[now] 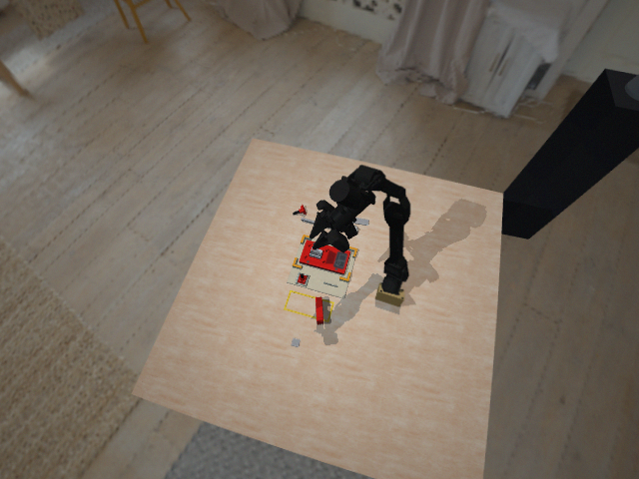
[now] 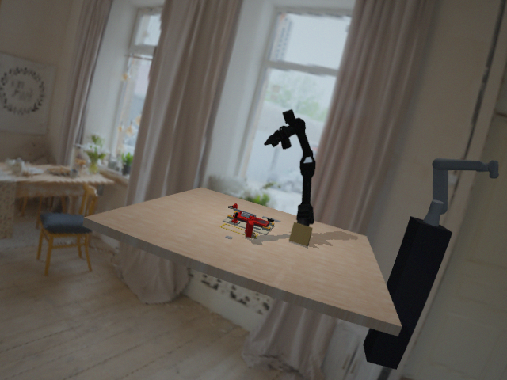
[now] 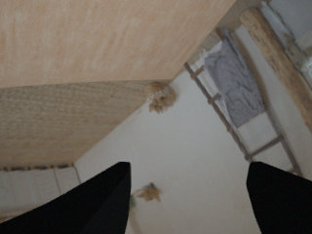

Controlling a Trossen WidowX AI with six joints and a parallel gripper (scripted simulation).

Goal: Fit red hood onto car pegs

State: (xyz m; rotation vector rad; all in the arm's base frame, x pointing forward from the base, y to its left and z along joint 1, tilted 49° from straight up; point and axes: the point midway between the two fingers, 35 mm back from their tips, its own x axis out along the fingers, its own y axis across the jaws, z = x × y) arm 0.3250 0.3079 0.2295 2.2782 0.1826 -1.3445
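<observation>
The red hood lies 430 mm below my gripper tip, 90 mm to the left of it and 30 mm behind it. From my gripper tip the other things lie so: grey bar: 460 mm below, 310 mm to the right, 70 mm ahead.
</observation>
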